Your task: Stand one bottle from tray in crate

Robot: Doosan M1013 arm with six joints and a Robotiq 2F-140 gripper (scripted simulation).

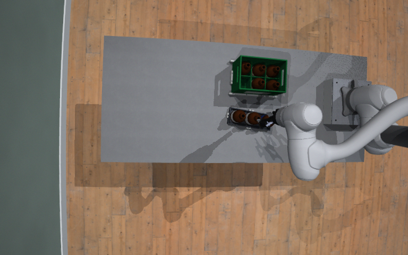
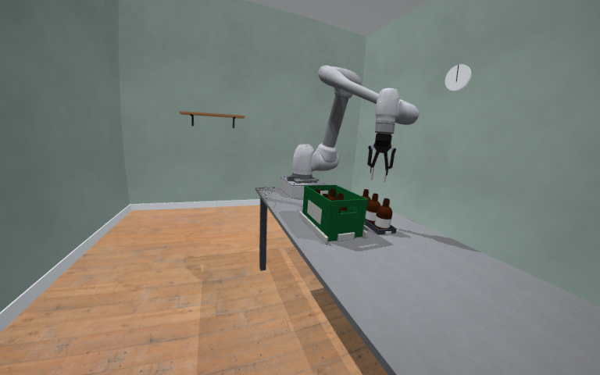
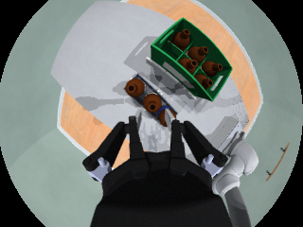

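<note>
Right now the brown bottle is 17 cm below my hand. From my hand the other things lie so: green crate 4 cm behind, 24 cm to the right, 17 cm below; then dark tray 25 cm below.
</note>
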